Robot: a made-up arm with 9 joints. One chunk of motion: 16 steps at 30 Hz.
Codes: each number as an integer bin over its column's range. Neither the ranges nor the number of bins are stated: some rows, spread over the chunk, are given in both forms.
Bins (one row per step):
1: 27 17 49 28 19 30 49 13 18
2: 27 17 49 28 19 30 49 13 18
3: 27 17 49 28 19 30 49 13 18
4: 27 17 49 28 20 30 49 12 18
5: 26 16 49 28 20 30 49 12 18
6: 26 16 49 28 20 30 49 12 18
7: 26 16 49 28 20 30 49 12 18
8: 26 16 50 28 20 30 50 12 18
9: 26 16 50 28 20 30 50 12 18
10: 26 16 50 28 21 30 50 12 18
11: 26 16 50 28 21 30 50 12 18
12: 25 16 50 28 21 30 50 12 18
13: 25 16 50 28 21 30 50 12 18
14: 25 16 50 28 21 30 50 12 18
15: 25 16 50 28 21 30 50 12 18
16: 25 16 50 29 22 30 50 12 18
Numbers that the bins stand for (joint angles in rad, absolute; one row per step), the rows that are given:
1: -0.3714 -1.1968 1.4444 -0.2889 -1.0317 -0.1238 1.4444 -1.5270 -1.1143
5: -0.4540 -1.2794 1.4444 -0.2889 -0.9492 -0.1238 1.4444 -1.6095 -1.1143
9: -0.4540 -1.2794 1.5270 -0.2889 -0.9492 -0.1238 1.5270 -1.6095 -1.1143
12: -0.5365 -1.2794 1.5270 -0.2889 -0.8667 -0.1238 1.5270 -1.6095 -1.1143
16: -0.5365 -1.2794 1.5270 -0.2063 -0.7841 -0.1238 1.5270 -1.6095 -1.1143
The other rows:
2: -0.3714 -1.1968 1.4444 -0.2889 -1.0317 -0.1238 1.4444 -1.5270 -1.1143
3: -0.3714 -1.1968 1.4444 -0.2889 -1.0317 -0.1238 1.4444 -1.5270 -1.1143
4: -0.3714 -1.1968 1.4444 -0.2889 -0.9492 -0.1238 1.4444 -1.6095 -1.1143
6: -0.4540 -1.2794 1.4444 -0.2889 -0.9492 -0.1238 1.4444 -1.6095 -1.1143
7: -0.4540 -1.2794 1.4444 -0.2889 -0.9492 -0.1238 1.4444 -1.6095 -1.1143
8: -0.4540 -1.2794 1.5270 -0.2889 -0.9492 -0.1238 1.5270 -1.6095 -1.1143
10: -0.4540 -1.2794 1.5270 -0.2889 -0.8667 -0.1238 1.5270 -1.6095 -1.1143
11: -0.4540 -1.2794 1.5270 -0.2889 -0.8667 -0.1238 1.5270 -1.6095 -1.1143
13: -0.5365 -1.2794 1.5270 -0.2889 -0.8667 -0.1238 1.5270 -1.6095 -1.1143
14: -0.5365 -1.2794 1.5270 -0.2889 -0.8667 -0.1238 1.5270 -1.6095 -1.1143
15: -0.5365 -1.2794 1.5270 -0.2889 -0.8667 -0.1238 1.5270 -1.6095 -1.1143

